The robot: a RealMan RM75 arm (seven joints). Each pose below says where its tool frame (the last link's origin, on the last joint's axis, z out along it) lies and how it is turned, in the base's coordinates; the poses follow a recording.
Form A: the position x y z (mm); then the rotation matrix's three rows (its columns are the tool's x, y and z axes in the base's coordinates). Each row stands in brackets.
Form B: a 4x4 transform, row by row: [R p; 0 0 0 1], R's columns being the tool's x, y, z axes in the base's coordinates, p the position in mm. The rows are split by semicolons. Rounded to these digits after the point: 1 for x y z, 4 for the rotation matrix.
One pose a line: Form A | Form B
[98.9 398.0 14.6], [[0.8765 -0.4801 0.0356], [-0.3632 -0.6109 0.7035], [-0.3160 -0.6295 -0.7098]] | 0.8765 -0.4801 0.0356 98.9; -0.3632 -0.6109 0.7035 398.0; -0.3160 -0.6295 -0.7098 14.6; 0 0 0 1
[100.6 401.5 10.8], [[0.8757 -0.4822 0.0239], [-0.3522 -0.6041 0.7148], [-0.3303 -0.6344 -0.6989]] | 0.8757 -0.4822 0.0239 100.6; -0.3522 -0.6041 0.7148 401.5; -0.3303 -0.6344 -0.6989 10.8; 0 0 0 1
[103.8 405.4 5.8], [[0.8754 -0.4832 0.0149], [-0.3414 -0.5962 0.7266], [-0.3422 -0.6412 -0.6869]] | 0.8754 -0.4832 0.0149 103.8; -0.3414 -0.5962 0.7266 405.4; -0.3422 -0.6412 -0.6869 5.8; 0 0 0 1
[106.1 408.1 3.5], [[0.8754 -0.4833 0.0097], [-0.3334 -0.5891 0.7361], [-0.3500 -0.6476 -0.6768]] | 0.8754 -0.4833 0.0097 106.1; -0.3334 -0.5891 0.7361 408.1; -0.3500 -0.6476 -0.6768 3.5; 0 0 0 1
